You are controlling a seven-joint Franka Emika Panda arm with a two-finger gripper.
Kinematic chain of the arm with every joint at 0, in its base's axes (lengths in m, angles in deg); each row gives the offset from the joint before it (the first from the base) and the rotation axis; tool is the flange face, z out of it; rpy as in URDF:
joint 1: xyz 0 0 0.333 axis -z
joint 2: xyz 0 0 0 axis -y
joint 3: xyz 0 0 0.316 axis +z
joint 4: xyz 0.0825 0 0 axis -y
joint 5: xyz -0.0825 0 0.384 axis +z
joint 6: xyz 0 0 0 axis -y
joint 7: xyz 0.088 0 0 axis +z
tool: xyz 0 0 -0.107 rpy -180 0 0
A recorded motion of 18 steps. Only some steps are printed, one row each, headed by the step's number.
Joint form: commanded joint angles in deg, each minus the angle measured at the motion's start. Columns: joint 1, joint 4, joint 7, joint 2, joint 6, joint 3, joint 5.
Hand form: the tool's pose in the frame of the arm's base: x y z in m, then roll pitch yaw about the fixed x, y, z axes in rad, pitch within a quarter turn. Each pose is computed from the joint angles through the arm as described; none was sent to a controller.
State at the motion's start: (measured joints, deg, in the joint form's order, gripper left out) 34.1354 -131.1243 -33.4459 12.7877 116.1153 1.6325 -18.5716
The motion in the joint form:
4: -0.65 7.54 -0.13 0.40 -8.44 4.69 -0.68
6: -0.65 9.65 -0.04 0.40 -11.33 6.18 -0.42
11: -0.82 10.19 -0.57 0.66 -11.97 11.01 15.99
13: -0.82 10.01 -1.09 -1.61 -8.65 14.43 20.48
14: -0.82 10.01 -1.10 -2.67 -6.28 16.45 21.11
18: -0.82 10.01 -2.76 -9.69 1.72 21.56 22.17
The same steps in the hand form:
4: 0.4182 -0.2394 0.4958 2.8192 -0.1282 -0.9317
6: 0.4243 -0.2291 0.5091 2.8077 -0.1210 -0.9209
11: 0.4503 -0.1674 0.5083 3.0276 0.0010 -0.9496
13: 0.4737 -0.1382 0.4909 3.0947 0.0286 -0.9218
14: 0.4858 -0.1228 0.4846 3.1146 0.0157 -0.8900
18: 0.5239 -0.0882 0.4359 -3.1187 0.0263 -0.8384

